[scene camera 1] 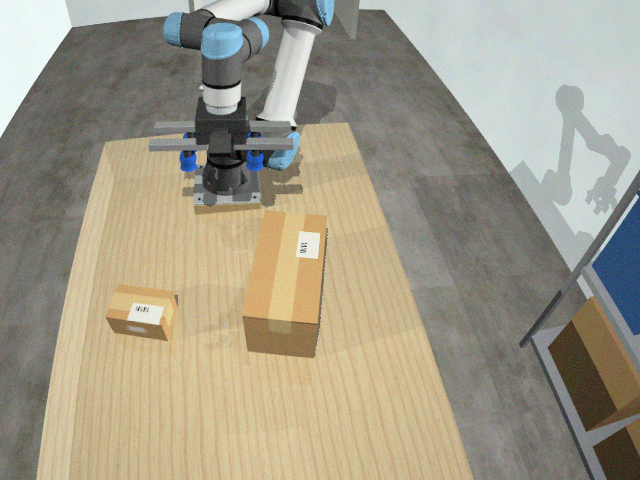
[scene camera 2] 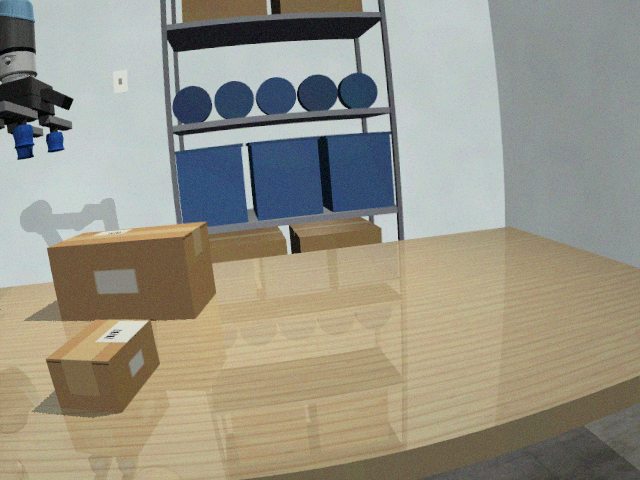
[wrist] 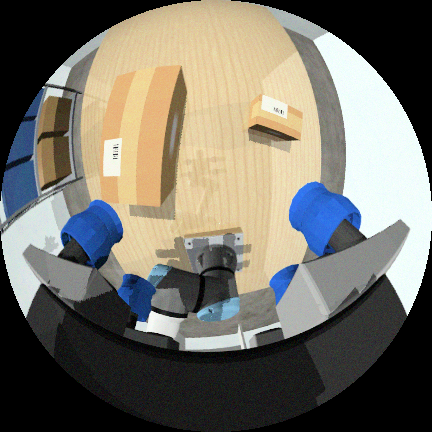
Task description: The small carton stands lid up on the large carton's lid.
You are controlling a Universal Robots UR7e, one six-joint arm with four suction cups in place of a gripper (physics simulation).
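Seen in the pictures: hand at its tool point: (scene camera 2: 25, 152) (wrist: 206, 261); arm's base at its link origin: (scene camera 1: 226, 180) (wrist: 215, 259).
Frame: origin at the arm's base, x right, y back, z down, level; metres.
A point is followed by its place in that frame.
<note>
The small carton (scene camera 1: 135, 310) @(z -0.040, x 0.213, y -0.491 m) (scene camera 2: 98, 361) @(z -0.039, x 0.285, y -0.491 m) (wrist: 276, 116) @(z -0.040, x 0.189, y -0.468 m) stands on the table, lid up, with a white barcode label on its lid. The large carton (scene camera 1: 286, 273) @(z -0.122, x -0.146, y -0.471 m) (scene camera 2: 129, 273) @(z -0.060, x -0.070, y -0.454 m) (wrist: 142, 135) @(z -0.122, x -0.124, y -0.416 m) stands apart from it on the table, lid up, with a tape strip and a label on its lid. My gripper (scene camera 1: 221, 161) @(z -0.314, x -0.020, y -0.293 m) (scene camera 2: 39, 147) @(z -0.314, x -0.020, y -0.293 m) hangs high above the table over the arm's base, behind both cartons in scene camera 1. Its blue suction cups touch nothing and hold nothing. In the wrist view the cups show at the left and right, with both cartons beyond them.
The arm's base plate (scene camera 1: 227, 198) @(z -0.004, x -0.004, y -0.088 m) (wrist: 190, 244) @(z 0.002, x -0.081, y -0.078 m) is mounted at the back of the wooden table (scene camera 1: 206, 413) @(z 0.033, x 0.054, y -0.723 m) (scene camera 2: 491, 330) @(z 0.033, x 0.192, y -1.038 m). A shelf rack (scene camera 2: 397, 170) with blue bins, round blue items and cartons stands beyond the table's side.
</note>
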